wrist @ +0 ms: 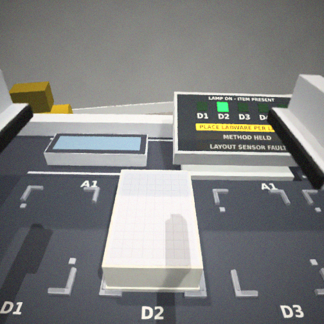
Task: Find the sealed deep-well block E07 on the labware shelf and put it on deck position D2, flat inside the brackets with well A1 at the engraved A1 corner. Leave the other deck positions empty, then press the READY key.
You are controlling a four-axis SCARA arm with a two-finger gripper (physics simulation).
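The sealed block [152, 225], white gridded top and cream sides, sits at deck position D2, upright and looking flat. Its near corners meet the two front brackets [110, 287] [196, 288]; the far brackets are hidden behind it. No E07 marking is readable, and D2's engraved A1 corner does not show. My gripper [150, 93] is open and empty, fingers wide apart at the left and right edges of the view, above the deck and clear of the block. The status panel [234, 127] has its D2 lamp [222, 106] lit green. The READY key cannot be made out.
A low box with a blue window [97, 143] stands behind D1 and D2. Corner brackets of D1 [70, 282] and D3 [241, 285] flank the block. Yellow blocks [32, 95] stand at far left. The panel reads METHOD HELD and LAYOUT SENSOR FAULT.
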